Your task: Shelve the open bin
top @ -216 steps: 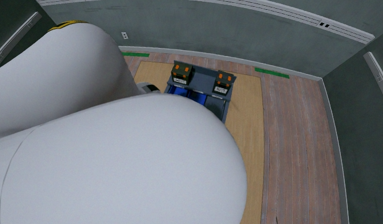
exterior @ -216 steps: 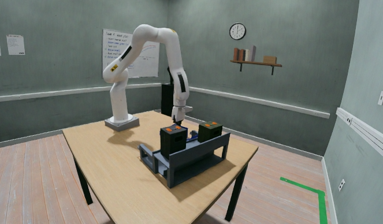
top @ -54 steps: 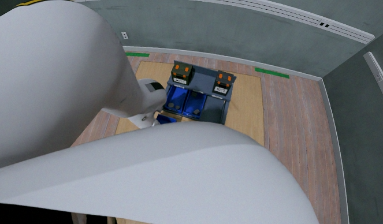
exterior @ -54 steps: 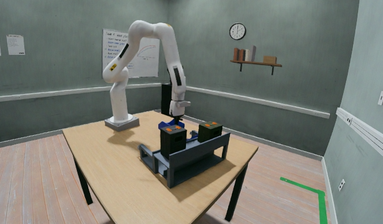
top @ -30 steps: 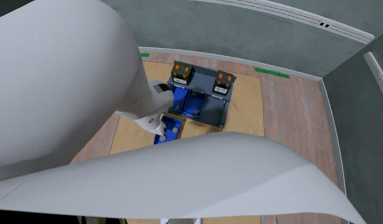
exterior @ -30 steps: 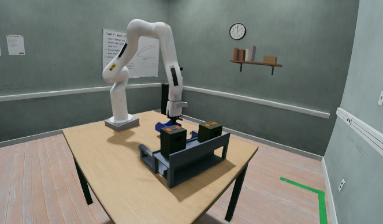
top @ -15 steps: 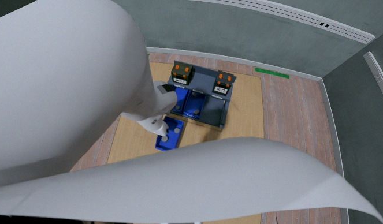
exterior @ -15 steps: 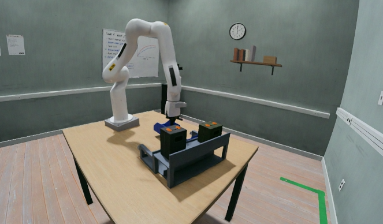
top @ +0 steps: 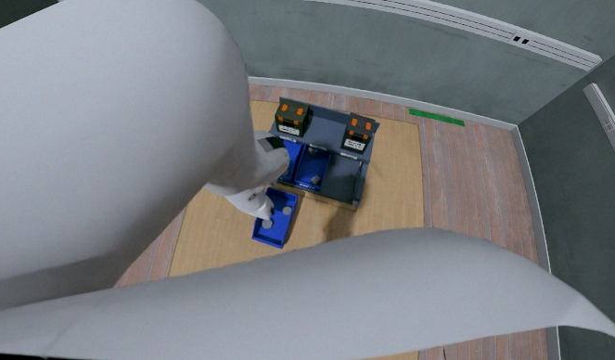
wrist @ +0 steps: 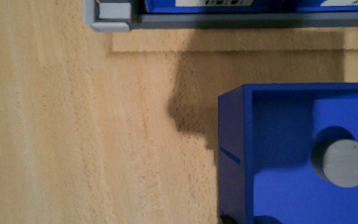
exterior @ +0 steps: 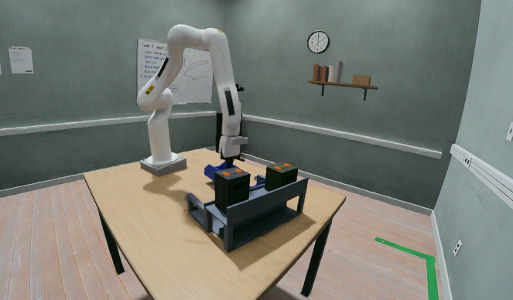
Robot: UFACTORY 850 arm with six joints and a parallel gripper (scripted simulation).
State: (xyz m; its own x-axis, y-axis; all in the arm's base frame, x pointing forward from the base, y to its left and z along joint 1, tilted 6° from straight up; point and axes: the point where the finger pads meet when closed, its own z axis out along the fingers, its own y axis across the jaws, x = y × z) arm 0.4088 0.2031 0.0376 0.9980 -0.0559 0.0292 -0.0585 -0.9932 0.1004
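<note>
Now: hand 1 cm past the blue bin, 5 cm to the left of it and 2 cm above it. Also, from my hand: shelf (26 cm ahead, 13 cm to the right, 3 cm below); then grey cylinder part (3 cm ahead, 8 cm to the right, 5 cm below).
</note>
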